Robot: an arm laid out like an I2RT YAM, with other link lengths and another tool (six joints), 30 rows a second.
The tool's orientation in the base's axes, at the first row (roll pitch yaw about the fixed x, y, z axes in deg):
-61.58, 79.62, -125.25
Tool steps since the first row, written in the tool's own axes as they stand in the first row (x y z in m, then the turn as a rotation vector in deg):
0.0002, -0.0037, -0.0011, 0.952, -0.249, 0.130
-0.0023, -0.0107, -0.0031, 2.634, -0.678, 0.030
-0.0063, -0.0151, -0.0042, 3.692, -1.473, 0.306
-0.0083, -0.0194, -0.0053, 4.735, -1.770, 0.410
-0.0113, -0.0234, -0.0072, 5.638, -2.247, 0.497
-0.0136, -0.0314, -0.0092, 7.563, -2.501, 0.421
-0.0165, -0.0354, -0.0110, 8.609, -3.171, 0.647
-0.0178, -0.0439, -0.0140, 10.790, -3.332, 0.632
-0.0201, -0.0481, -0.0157, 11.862, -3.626, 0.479
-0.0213, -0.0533, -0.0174, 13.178, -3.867, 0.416
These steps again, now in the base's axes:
-0.0038, -0.0006, 0.0003, -0.262, -0.363, -0.886
-0.0107, -0.0015, 0.0037, -0.862, -0.707, -2.481
-0.0146, -0.0019, 0.0082, -1.555, -1.452, -3.372
-0.0187, -0.0024, 0.0108, -1.880, -1.826, -4.342
-0.0228, -0.0020, 0.0142, -2.359, -2.242, -5.147
-0.0306, -0.0034, 0.0176, -2.819, -2.567, -7.007
-0.0346, -0.0031, 0.0209, -3.421, -3.212, -7.910
-0.0434, -0.0039, 0.0233, -3.798, -3.589, -10.031
-0.0477, -0.0038, 0.0260, -4.239, -3.737, -11.052
-0.0529, -0.0044, 0.0279, -4.618, -3.979, -12.314

